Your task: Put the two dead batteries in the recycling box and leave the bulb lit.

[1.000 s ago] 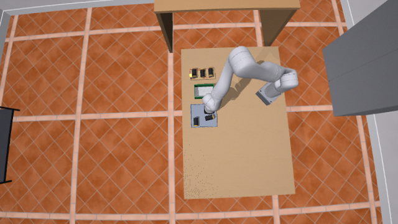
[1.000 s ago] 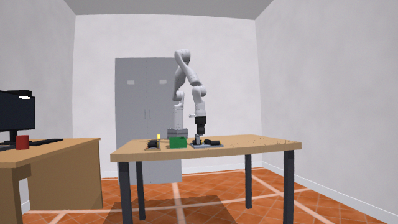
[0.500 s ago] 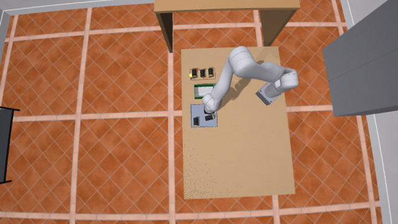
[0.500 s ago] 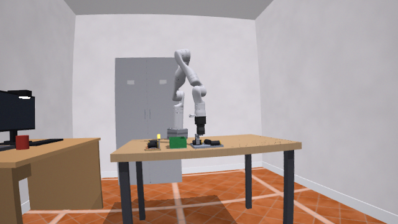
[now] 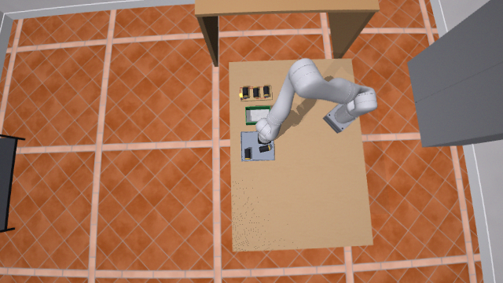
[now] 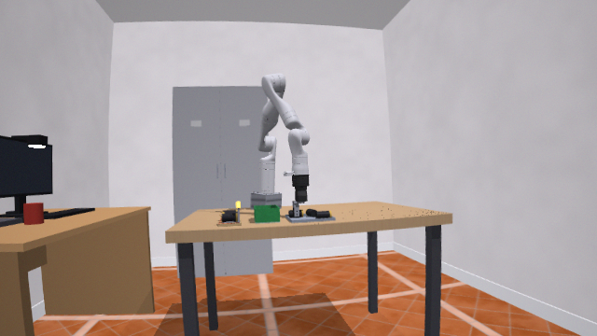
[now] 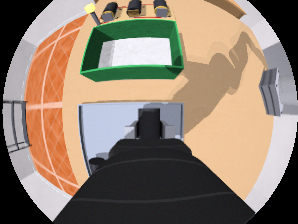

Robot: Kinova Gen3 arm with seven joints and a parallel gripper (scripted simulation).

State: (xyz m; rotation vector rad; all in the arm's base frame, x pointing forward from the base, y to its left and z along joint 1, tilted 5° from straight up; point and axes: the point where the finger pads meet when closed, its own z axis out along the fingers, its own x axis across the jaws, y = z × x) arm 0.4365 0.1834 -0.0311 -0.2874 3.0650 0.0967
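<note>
Right now my hand is 50 mm short of the green recycling box, 130 mm to the left of it and 10 mm above it. Round my hand: grey tray 30 mm ahead, 60 mm to the left, 20 mm below.
</note>
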